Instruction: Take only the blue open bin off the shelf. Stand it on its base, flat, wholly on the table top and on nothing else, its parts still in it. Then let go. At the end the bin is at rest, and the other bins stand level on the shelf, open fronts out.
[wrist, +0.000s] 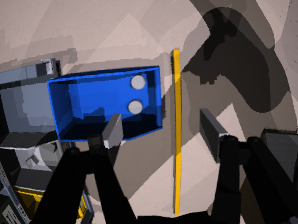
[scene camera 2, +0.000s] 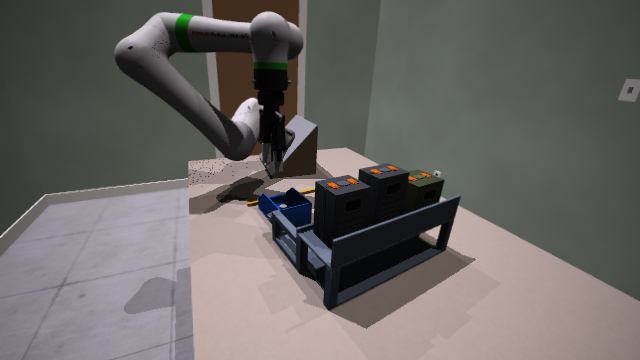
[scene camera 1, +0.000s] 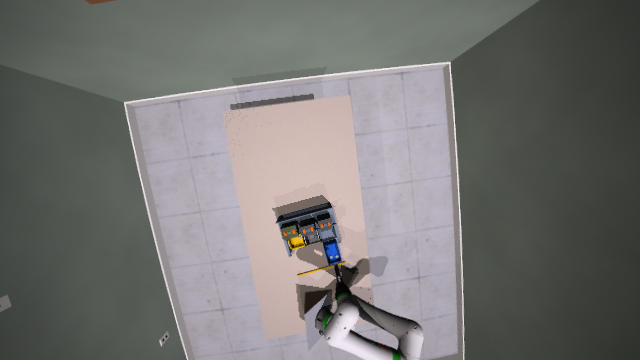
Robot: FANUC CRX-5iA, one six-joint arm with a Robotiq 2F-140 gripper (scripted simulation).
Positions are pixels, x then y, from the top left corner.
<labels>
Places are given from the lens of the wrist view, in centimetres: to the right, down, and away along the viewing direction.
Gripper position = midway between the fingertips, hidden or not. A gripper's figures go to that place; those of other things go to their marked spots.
my gripper (wrist: 161,122): 1, 1, 21
blue bin (wrist: 81,106): -12, -1, 34
yellow rail (wrist: 176,56): 5, -9, 31
The marked spots on the blue bin and the yellow rail are 19 cm apart.
</labels>
